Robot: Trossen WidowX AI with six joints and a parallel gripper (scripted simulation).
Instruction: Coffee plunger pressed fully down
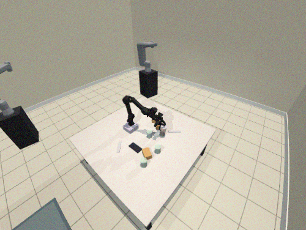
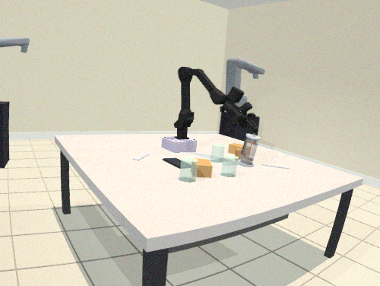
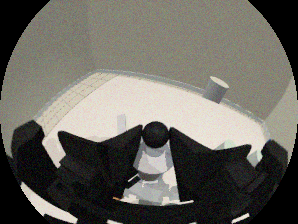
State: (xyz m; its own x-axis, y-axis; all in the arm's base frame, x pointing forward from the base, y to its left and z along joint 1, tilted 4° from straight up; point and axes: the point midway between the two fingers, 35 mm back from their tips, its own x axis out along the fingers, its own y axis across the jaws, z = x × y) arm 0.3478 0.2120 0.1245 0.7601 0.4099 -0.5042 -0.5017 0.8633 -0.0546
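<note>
Now: the coffee press 9 cm below my gripper tip, 3 cm behind it and 1 cm to the right of it. From my gripper tip the other things lie so: black flat slab (36 cm to the right, 18 cm below, 7 cm behind).
</note>
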